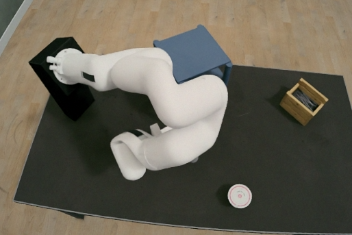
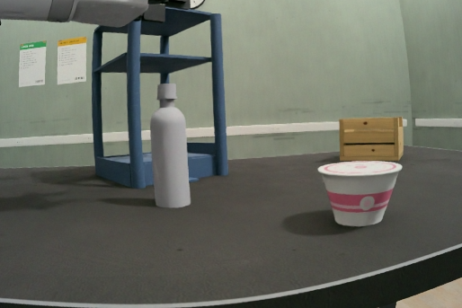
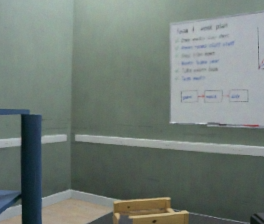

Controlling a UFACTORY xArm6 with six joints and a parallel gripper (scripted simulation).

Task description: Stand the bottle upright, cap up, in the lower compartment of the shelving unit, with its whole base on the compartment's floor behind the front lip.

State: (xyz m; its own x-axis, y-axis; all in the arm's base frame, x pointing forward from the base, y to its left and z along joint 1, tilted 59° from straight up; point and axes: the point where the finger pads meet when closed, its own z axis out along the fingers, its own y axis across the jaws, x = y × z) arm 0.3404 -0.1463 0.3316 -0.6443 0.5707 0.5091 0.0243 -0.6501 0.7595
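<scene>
The bottle lies 18 cm below my hand. Also, from my hand: pink cup 9 cm ahead, 25 cm to the right, 25 cm below; then shelving unit 11 cm ahead, 27 cm to the left, 11 cm below; then wooden crate 60 cm ahead, 24 cm below.
</scene>
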